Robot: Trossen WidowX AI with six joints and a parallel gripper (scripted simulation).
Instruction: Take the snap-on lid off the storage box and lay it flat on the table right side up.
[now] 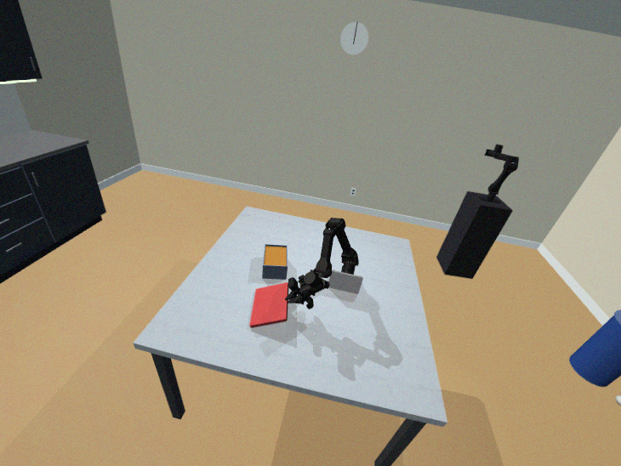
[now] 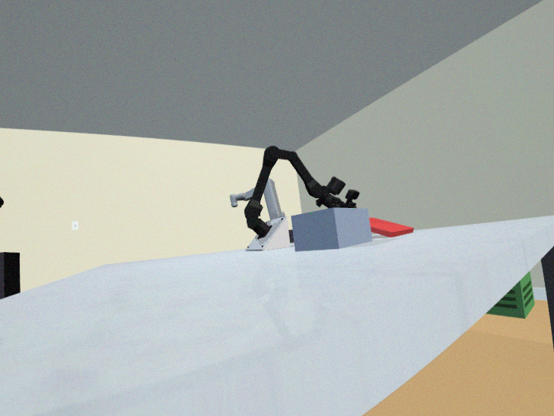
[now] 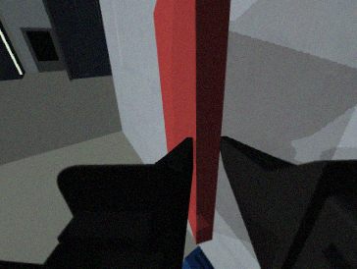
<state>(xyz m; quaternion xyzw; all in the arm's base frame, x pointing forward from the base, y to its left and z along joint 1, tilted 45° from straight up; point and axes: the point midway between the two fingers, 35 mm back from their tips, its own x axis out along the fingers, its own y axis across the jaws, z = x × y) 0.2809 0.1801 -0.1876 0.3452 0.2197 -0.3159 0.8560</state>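
Now: gripper tip 8 cm short of the red lid, 3 cm above it and 1 cm to the right of it. Also, from my gripper tip: grey storage box (31 cm to the right, 12 cm ahead, 2 cm below).
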